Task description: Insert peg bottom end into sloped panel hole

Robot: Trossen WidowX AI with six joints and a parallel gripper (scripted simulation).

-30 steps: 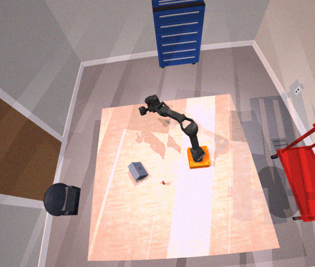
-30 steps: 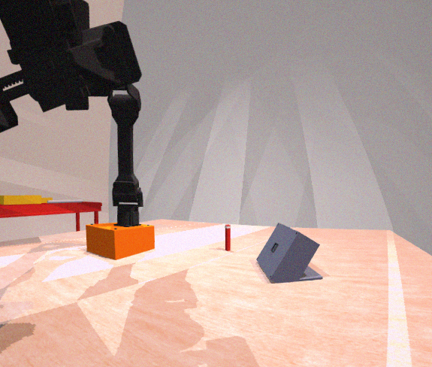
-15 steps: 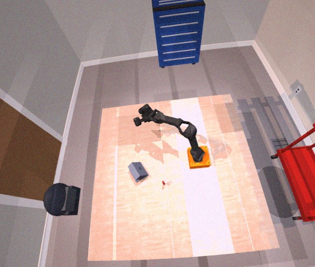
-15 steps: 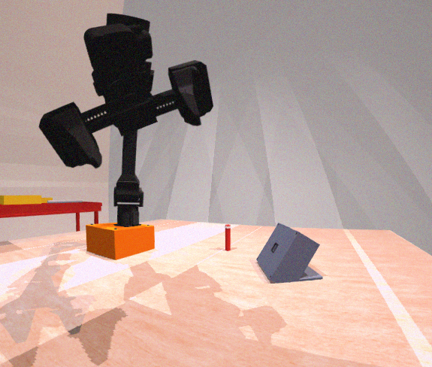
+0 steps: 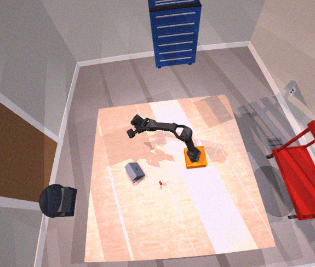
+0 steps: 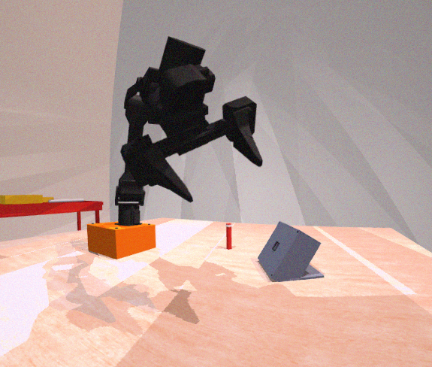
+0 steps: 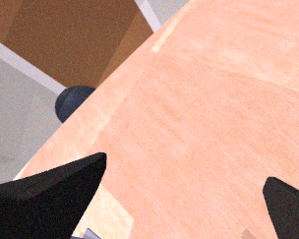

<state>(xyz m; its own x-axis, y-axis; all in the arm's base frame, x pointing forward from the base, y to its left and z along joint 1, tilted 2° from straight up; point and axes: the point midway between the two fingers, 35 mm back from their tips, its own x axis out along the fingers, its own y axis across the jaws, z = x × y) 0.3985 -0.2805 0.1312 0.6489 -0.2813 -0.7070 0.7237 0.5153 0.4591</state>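
Now: gripper tip 400 mm to the right of the red square-sided peg, 140 mm above it and 130 mm past it. Round my gripper tip: grey sloped panel (270 mm to the left, 150 mm below, 50 mm ahead).
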